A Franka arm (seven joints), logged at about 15 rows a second.
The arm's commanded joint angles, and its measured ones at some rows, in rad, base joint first. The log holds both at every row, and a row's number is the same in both.
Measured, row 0:
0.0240, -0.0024, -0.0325, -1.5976, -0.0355, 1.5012, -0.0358
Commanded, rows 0 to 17:
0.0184, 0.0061, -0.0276, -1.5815, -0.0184, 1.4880, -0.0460
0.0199, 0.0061, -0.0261, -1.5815, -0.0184, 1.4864, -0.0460
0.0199, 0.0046, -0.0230, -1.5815, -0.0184, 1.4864, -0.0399
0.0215, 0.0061, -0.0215, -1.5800, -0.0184, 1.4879, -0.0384
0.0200, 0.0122, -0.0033, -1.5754, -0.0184, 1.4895, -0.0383
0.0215, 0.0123, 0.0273, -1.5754, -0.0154, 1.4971, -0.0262
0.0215, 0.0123, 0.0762, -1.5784, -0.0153, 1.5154, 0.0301
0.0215, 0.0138, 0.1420, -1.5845, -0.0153, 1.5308, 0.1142
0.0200, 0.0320, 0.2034, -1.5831, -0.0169, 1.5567, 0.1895
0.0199, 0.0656, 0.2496, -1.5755, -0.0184, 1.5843, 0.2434
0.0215, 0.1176, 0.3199, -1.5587, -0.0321, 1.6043, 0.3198
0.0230, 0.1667, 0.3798, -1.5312, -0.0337, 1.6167, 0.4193
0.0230, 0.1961, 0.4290, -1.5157, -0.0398, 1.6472, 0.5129
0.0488, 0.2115, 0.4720, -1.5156, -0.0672, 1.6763, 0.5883
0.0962, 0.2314, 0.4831, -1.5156, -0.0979, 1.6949, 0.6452
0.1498, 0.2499, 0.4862, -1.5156, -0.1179, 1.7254, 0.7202
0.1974, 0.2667, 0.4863, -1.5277, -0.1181, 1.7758, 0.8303
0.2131, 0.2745, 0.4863, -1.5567, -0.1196, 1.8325, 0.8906
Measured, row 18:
0.1739, 0.2407, 0.4771, -1.5553, -0.0951, 1.7667, 0.7649
